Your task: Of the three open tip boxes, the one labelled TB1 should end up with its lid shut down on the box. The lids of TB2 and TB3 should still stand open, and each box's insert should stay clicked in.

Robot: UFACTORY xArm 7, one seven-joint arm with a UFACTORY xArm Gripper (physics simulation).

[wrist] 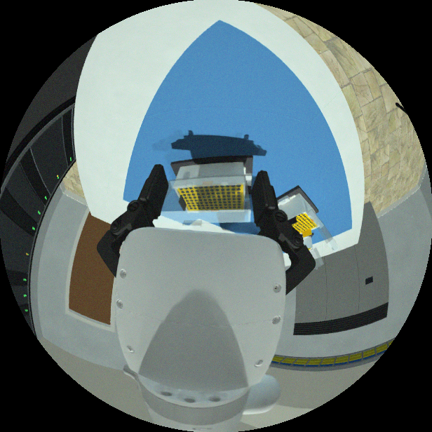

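The nearest tip box (pixel 220 171), pale with a dark edge, stands on the blue mat in the middle of the wrist view. Its yellow insert (pixel 215 197) sits in it, and clear panels show around the insert; the lid's exact angle is hard to tell. My gripper (pixel 209 176) is open and empty, with one black finger on each side of this box in the view. A second tip box (pixel 295 204) stands to the right, with a yellow insert (pixel 303 222) and a clear lid (pixel 327 239) standing open. The third box is largely hidden behind the right finger. No labels are readable.
The blue mat (pixel 225 100) lies on a white table (pixel 105 75). A dark gripper shadow falls on the mat beyond the nearest box. The second box stands close to the right finger's outer side. White pieces (pixel 185 222) show between the nearest box and the gripper body.
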